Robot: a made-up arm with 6 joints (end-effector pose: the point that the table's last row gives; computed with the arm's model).
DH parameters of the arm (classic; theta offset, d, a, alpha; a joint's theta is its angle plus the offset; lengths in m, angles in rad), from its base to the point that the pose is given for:
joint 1: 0 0.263 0 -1.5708
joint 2: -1.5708 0 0.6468 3.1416
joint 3: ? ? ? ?
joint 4: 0 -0.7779 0 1.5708
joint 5: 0 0.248 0 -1.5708
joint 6: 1.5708 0 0 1.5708
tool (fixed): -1.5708 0 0 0
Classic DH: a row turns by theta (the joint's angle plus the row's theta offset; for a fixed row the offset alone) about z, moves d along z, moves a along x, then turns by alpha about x.
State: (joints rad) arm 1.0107 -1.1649 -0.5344 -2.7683 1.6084 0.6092
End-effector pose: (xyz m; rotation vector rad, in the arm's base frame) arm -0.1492 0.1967 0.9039 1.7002 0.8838 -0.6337
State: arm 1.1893 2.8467 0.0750 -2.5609 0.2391 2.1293
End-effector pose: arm -0.4108 -0.4671 -0.5103 -1.6155 2.1662 -0.3681
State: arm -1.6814 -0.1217 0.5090 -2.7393 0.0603 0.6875
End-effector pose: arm 0.1598 -0.6285 1.2853 1.0408 -1.7293 -0.5068
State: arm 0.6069 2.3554 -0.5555 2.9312 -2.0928 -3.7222
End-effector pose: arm -0.3747 0.0351 -0.4223 0.1327 0.8220 0.2126
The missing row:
joint 3: 0 0 0 -1.5708
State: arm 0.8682 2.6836 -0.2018 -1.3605 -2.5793 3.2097
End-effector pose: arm -0.3017 -0.4364 -0.2796 1.4600 0.9089 1.3696
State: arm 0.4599 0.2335 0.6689 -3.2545 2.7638 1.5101
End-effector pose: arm 0.6462 0.5951 1.2457 0.3183 1.8076 -1.3878
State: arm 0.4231 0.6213 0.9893 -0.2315 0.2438 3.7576
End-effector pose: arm 1.1229 0.2409 1.0157 2.7410 0.3370 0.9331
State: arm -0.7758 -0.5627 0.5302 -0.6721 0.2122 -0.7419
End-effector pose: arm -0.0289 -0.2435 1.4298 0.7338 -1.4742 0.2027
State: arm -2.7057 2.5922 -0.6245 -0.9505 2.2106 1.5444
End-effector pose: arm 0.3224 0.3092 -0.0290 0.6847 2.5398 -0.6261
